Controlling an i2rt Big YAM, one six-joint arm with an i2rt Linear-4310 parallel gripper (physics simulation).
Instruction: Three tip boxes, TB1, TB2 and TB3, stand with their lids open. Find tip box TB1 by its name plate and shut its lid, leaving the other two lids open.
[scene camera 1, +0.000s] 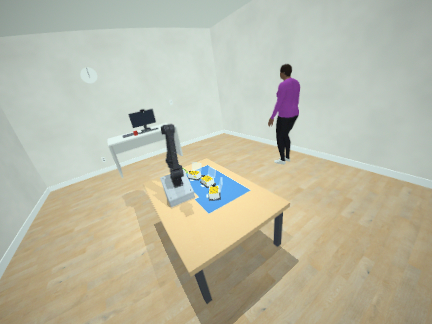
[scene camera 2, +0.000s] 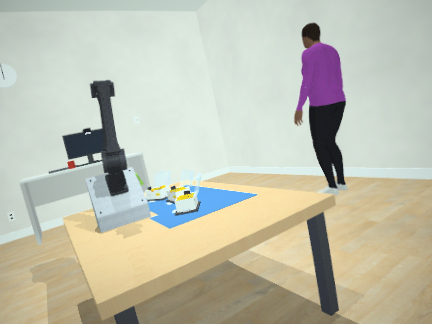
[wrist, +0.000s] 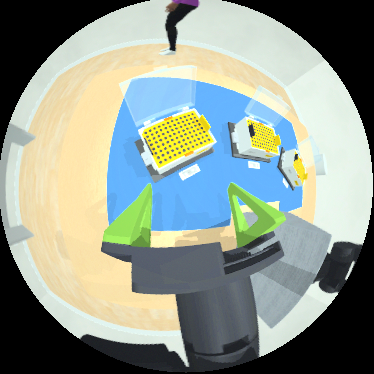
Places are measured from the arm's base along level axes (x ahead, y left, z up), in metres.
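Pixels of known places: gripper, fingertip midpoint: (scene camera 1: 185, 171) (scene camera 2: 140, 183) (wrist: 192, 185); arm's base, origin of the base link: (scene camera 1: 176, 180) (scene camera 2: 116, 184) (wrist: 296, 268).
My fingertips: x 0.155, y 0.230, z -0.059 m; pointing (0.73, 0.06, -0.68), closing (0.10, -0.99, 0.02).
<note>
Ahead of a thing's pixels: the offset from my fingertips to its top centre. "spot": to the spot under its first point. Level surfaces: height alone.
Three white tip boxes with yellow tip racks stand on a blue mat {dz -0.116 m} (scene camera 1: 235, 190) (scene camera 2: 225, 196) (wrist: 120, 165), clear lids raised. In the wrist view, the left box {dx +0.091, dy +0.020, dz -0.042 m} (wrist: 177, 140) (scene camera 1: 194, 174) (scene camera 2: 157, 193) has its open lid {spot: dx +0.149, dy +0.057, dz -0.027 m} (wrist: 162, 97) behind it. The middle box {dx +0.148, dy -0.199, dz -0.042 m} (wrist: 257, 137) (scene camera 1: 207, 181) also has its lid {spot: dx +0.221, dy -0.189, dz -0.012 m} (wrist: 267, 105) up. The right box {dx +0.106, dy -0.425, dz -0.042 m} (wrist: 292, 167) (scene camera 1: 214, 192) (scene camera 2: 186, 203) has its lid (wrist: 312, 150) up. White name plates {spot: dx +0.033, dy -0.019, dz -0.115 m} (wrist: 189, 172) {spot: dx +0.079, dy -0.208, dz -0.114 m} (wrist: 254, 165) lie before the boxes; their text is unreadable, so TB1 cannot be told. My gripper (wrist: 192, 185) is open and empty, on the near side of the left box.
The arm's grey base (scene camera 1: 178, 191) (scene camera 2: 120, 205) stands beside the mat on the wooden table {dz -0.120 m} (scene camera 1: 225, 232) (scene camera 2: 210, 245). A white desk (scene camera 1: 137, 141) (scene camera 2: 40, 187) with a monitor (scene camera 1: 142, 118) stands behind. A person in purple (scene camera 1: 287, 100) (scene camera 2: 324, 75) stands beyond the table.
</note>
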